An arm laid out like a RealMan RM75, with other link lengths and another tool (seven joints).
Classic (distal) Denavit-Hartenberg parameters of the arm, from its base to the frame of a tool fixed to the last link. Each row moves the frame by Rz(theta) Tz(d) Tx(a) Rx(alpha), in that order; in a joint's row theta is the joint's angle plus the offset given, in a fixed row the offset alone. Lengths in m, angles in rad.
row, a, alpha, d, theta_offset
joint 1, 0.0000, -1.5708, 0.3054, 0.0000
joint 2, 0.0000, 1.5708, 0.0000, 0.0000
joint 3, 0.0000, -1.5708, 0.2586, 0.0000
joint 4, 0.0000, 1.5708, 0.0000, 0.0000
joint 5, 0.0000, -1.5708, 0.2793, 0.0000
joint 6, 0.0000, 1.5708, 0.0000, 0.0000
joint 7, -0.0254, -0.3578, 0.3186, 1.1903
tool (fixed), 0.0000, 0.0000, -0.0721, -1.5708
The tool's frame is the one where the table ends.
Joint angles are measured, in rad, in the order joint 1, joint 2, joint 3, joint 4, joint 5, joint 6, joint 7. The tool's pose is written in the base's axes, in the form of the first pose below.
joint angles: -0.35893 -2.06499 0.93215 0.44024 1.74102 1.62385 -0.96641
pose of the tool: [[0.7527, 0.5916, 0.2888, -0.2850], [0.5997, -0.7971, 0.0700, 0.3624], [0.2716, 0.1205, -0.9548, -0.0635], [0, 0, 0, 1]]
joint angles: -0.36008 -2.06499 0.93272 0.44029 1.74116 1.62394 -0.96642
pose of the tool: [[0.7537, 0.5905, 0.2886, -0.2846], [0.5987, -0.7980, 0.0690, 0.3626], [0.2711, 0.1208, -0.9549, -0.0636], [0, 0, 0, 1]]
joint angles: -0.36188 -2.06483 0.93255 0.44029 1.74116 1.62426 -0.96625
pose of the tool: [[0.7549, 0.5888, 0.2889, -0.2839], [0.5972, -0.7992, 0.0686, 0.3631], [0.2712, 0.1207, -0.9549, -0.0635], [0, 0, 0, 1]]
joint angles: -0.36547 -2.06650 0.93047 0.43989 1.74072 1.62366 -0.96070
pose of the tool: [[0.7584, 0.5837, 0.2900, -0.2821], [0.5911, -0.8034, 0.0710, 0.3643], [0.2744, 0.1176, -0.9544, -0.0637], [0, 0, 0, 1]]
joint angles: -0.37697 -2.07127 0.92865 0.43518 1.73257 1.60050 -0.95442
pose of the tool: [[0.7587, 0.5860, 0.2845, -0.2802], [0.5881, -0.8040, 0.0878, 0.3714], [0.2802, 0.1007, -0.9546, -0.0657], [0, 0, 0, 1]]
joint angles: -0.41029 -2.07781 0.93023 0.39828 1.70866 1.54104 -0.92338
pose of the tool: [[0.7594, 0.5921, 0.2697, -0.2771], [0.5828, -0.8033, 0.1228, 0.3853], [0.2894, 0.0640, -0.9551, -0.0741], [0, 0, 0, 1]]
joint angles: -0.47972 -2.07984 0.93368 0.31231 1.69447 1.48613 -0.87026
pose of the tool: [[0.7740, 0.5780, 0.2585, -0.2663], [0.5672, -0.8144, 0.1228, 0.3958], [0.2815, 0.0516, -0.9582, -0.0923], [0, 0, 0, 1]]
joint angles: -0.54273 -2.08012 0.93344 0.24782 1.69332 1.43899 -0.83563
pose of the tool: [[0.7911, 0.5631, 0.2389, -0.2563], [0.5526, -0.8254, 0.1155, 0.4049], [0.2622, 0.0407, -0.9641, -0.1071], [0, 0, 0, 1]]
